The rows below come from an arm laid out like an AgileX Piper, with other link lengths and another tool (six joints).
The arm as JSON. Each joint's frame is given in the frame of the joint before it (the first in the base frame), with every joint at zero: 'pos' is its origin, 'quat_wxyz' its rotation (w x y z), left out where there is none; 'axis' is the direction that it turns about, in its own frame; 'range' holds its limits. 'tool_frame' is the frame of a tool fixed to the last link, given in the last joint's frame.
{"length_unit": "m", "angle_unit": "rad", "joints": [
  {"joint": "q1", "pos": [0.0, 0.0, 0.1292], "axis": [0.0, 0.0, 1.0], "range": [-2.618, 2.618]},
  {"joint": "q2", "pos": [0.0, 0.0, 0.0], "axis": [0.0, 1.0, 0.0], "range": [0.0, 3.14]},
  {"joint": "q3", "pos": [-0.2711, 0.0, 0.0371], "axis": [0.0, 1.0, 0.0], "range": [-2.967, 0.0]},
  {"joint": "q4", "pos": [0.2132, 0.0, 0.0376], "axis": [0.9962, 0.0, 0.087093], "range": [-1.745, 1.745]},
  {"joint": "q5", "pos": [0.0, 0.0, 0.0], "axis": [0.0, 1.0, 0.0], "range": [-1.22, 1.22]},
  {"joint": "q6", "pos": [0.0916, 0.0, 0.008], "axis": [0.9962, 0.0, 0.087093], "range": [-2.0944, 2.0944]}
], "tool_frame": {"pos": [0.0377, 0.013, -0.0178], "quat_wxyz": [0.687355, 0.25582, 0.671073, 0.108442]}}
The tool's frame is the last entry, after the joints.
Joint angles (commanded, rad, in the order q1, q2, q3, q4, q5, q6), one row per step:
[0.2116 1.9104 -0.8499 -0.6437 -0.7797 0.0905]
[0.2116 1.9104 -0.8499 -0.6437 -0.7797 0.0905]
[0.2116 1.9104 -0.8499 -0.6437 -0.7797 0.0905]
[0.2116 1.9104 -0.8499 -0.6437 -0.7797 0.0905]
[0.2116 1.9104 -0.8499 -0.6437 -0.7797 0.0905]
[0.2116 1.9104 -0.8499 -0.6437 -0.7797 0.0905]
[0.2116 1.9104 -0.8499 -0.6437 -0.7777 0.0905]
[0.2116 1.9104 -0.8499 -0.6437 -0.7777 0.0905]
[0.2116 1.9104 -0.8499 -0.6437 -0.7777 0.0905]
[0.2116 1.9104 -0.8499 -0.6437 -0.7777 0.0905]
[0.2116 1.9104 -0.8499 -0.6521 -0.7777 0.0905]
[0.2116 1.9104 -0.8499 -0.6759 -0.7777 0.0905]
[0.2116 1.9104 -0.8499 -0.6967 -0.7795 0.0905]
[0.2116 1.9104 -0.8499 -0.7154 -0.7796 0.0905]
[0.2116 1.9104 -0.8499 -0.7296 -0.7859 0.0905]
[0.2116 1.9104 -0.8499 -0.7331 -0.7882 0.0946]
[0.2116 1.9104 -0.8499 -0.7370 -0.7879 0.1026]
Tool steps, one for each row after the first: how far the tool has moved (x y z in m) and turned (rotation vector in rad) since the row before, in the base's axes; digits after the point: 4 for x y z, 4 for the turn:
[0.0000 0.0000 0.0000 0.0000 0.0000 0.0000]
[0.0000 0.0000 0.0000 0.0000 0.0000 0.0000]
[0.0000 0.0000 0.0000 0.0000 0.0000 0.0000]
[0.0000 0.0000 0.0000 0.0000 0.0000 0.0000]
[0.0000 0.0000 0.0000 0.0000 0.0000 0.0000]
[0.0000 -0.0001 -0.0002 -0.0013 0.0014 -0.0007]
[0.0000 0.0000 0.0000 0.0000 0.0000 0.0000]
[0.0000 0.0000 0.0000 0.0000 0.0000 0.0000]
[0.0000 0.0000 0.0000 0.0000 0.0000 0.0000]
[-0.0005 0.0003 -0.0003 -0.0046 -0.0010 0.0069]
[-0.0014 0.0009 -0.0008 -0.0131 -0.0028 0.0197]
[-0.0012 0.0009 -0.0005 -0.0102 -0.0036 0.0178]
[-0.0011 0.0007 -0.0006 -0.0102 -0.0023 0.0155]
[-0.0008 0.0010 0.0002 -0.0035 -0.0056 0.0141]
[-0.0003 0.0004 0.0001 0.0026 0.0008 0.0026]
[-0.0004 0.0003 -0.0001 0.0034 0.0048 0.0008]

